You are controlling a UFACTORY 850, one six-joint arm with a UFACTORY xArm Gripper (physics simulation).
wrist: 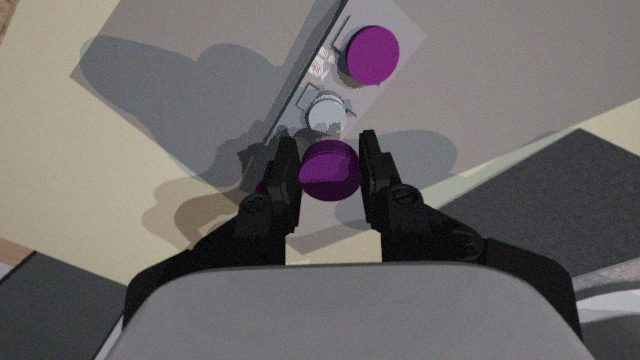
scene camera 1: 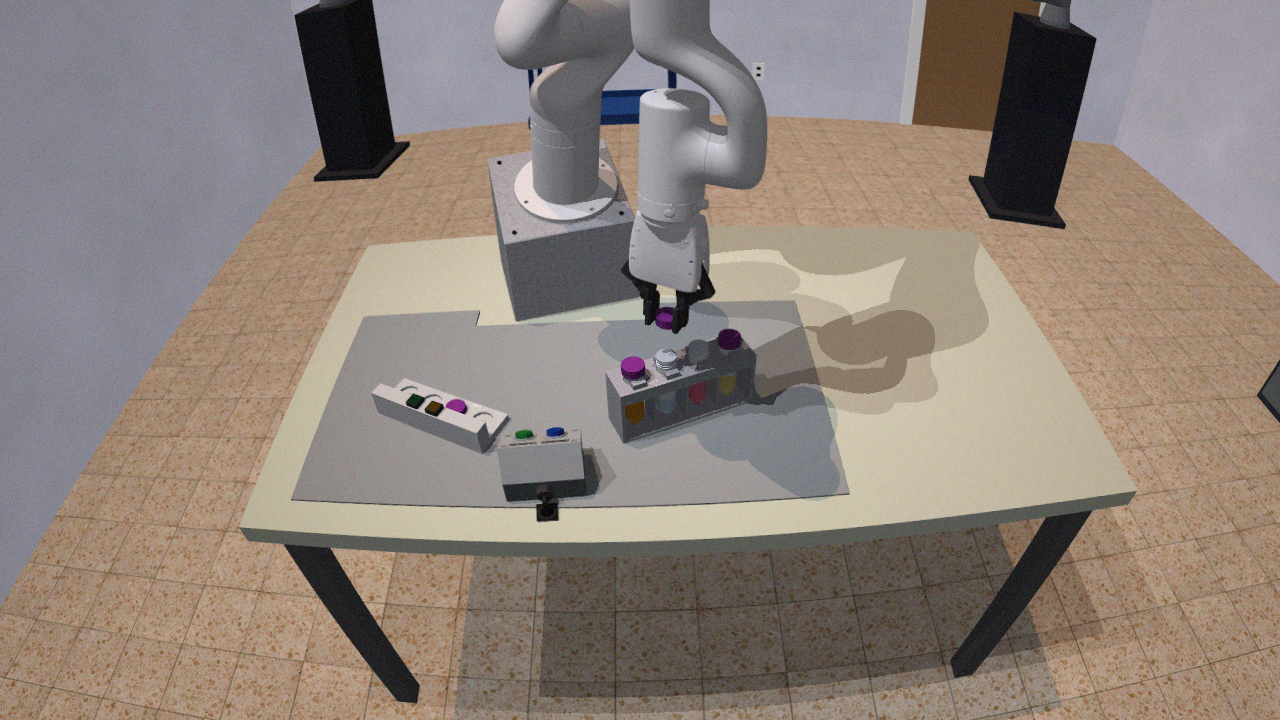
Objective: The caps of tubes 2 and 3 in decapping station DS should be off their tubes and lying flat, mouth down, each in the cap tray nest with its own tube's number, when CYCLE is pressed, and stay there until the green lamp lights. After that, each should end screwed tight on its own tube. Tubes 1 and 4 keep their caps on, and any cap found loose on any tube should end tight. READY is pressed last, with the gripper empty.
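Observation:
My gripper (scene camera 1: 665, 325) (wrist: 328, 155) is shut on a purple cap (scene camera 1: 665, 317) (wrist: 330, 171), held above and behind the decapping station (scene camera 1: 617, 413) (wrist: 400, 20). At the station's left end in the scene view, one tube wears a purple cap (scene camera 1: 632, 366) (wrist: 373, 55). Beside it stands an uncapped tube (scene camera 1: 665, 360) (wrist: 327, 115). The third tube (scene camera 1: 698, 352) is also uncapped, in shadow. The right-end tube wears a purple cap (scene camera 1: 729, 339). Another purple cap (scene camera 1: 456, 406) lies in the cap tray (scene camera 1: 429, 427), second nest from its right end. Numbers are unreadable.
A control box (scene camera 1: 540, 462) with a green button (scene camera 1: 523, 434) and a blue button (scene camera 1: 554, 431) stands between tray and station, near the front edge. Two small dark squares, green (scene camera 1: 415, 400) and brown (scene camera 1: 434, 408), show on the tray. The robot's pedestal (scene camera 1: 572, 273) stands behind.

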